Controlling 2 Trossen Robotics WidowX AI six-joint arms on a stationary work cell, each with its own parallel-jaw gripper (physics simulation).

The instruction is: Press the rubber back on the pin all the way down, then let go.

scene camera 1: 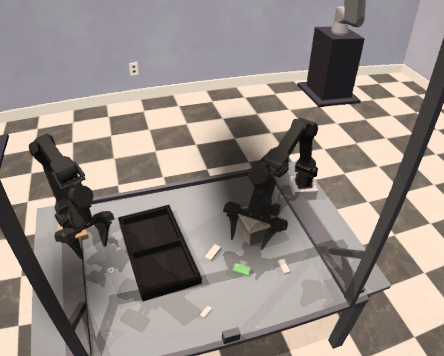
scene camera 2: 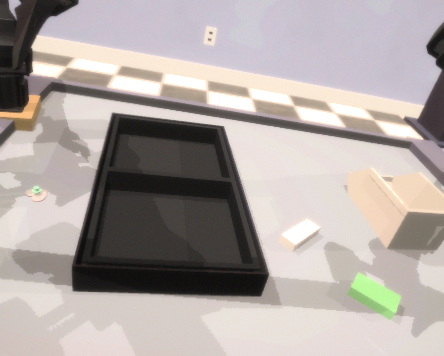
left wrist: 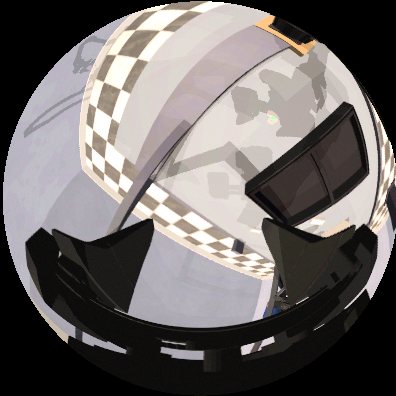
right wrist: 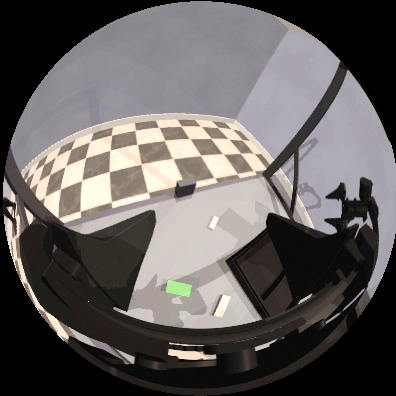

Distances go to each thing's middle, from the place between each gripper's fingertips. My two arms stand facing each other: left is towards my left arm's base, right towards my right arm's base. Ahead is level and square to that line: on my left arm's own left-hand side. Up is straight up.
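Scene:
Tan box (scene camera 2: 396, 207): my right hand 210 mm above it, 130 mm to the left of it, 270 mm short of it. Black two-compartment tray (scene camera 2: 167, 214): 230 mm below my right hand, 240 mm ahead, 240 mm to the left.
Black two-compartment tray: 190 mm below my left hand, 200 mm to the right, 130 mm ahead. Tan box: 170 mm below my left hand, 570 mm to the right, 160 mm ahead.

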